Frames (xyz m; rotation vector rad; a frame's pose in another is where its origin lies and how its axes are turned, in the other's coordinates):
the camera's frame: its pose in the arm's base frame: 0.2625 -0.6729 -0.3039 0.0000 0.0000 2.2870
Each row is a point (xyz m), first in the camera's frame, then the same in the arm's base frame.
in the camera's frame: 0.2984 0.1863 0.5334
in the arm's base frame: -0.0739 -0.5701 0.2295
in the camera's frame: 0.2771 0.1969 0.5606
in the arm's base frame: -0.0679 -0.5932 0.2567
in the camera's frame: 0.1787 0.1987 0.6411
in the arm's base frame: -0.0047 -0.6686 0.3372
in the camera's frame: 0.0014 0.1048 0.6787
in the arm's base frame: 0.1825 -0.7406 0.3748
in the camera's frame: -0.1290 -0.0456 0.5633
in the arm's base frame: 0.3816 -0.7403 0.2594
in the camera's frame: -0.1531 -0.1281 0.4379
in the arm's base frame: 0.4596 -0.7043 0.1340
